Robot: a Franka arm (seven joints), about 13 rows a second.
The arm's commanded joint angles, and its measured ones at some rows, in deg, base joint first. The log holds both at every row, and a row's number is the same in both.
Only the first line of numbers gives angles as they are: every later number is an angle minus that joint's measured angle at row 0.
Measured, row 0:
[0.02 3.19 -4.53 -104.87 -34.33 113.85 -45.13]
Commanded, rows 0 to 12:
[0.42 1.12 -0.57 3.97 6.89 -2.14 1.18]
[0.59 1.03 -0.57 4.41 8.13 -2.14 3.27]
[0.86 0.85 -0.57 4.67 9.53 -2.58 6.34]
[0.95 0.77 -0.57 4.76 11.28 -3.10 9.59]
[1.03 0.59 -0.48 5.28 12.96 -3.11 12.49]
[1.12 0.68 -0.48 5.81 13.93 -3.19 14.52]
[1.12 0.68 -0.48 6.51 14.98 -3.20 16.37]
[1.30 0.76 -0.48 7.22 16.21 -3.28 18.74]
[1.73 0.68 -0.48 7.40 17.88 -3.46 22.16]
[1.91 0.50 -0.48 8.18 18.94 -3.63 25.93]
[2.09 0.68 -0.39 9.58 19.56 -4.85 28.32]
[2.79 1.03 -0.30 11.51 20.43 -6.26 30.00]
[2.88 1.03 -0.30 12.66 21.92 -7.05 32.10]
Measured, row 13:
[1.62 0.05 0.16 8.77 19.38 -3.80 28.34]
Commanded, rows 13 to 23:
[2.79 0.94 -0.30 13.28 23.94 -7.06 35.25]
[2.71 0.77 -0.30 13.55 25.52 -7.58 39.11]
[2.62 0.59 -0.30 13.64 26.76 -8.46 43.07]
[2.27 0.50 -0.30 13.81 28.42 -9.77 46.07]
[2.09 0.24 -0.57 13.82 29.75 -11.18 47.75]
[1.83 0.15 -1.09 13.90 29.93 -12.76 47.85]
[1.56 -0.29 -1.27 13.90 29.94 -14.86 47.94]
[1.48 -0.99 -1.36 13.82 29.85 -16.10 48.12]
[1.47 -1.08 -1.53 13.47 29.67 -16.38 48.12]
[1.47 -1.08 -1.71 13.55 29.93 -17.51 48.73]
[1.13 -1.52 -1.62 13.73 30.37 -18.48 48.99]
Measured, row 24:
[1.79 -0.63 -1.91 13.12 28.77 -15.81 47.74]
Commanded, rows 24 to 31:
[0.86 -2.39 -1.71 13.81 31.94 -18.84 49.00]
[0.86 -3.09 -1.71 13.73 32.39 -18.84 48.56]
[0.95 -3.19 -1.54 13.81 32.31 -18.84 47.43]
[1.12 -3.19 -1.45 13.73 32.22 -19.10 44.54]
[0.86 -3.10 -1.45 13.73 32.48 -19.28 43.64]
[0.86 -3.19 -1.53 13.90 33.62 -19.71 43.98]
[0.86 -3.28 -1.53 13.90 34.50 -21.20 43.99]
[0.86 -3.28 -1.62 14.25 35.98 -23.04 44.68]
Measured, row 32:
[1.71 -3.02 -2.01 13.26 33.19 -19.66 45.25]
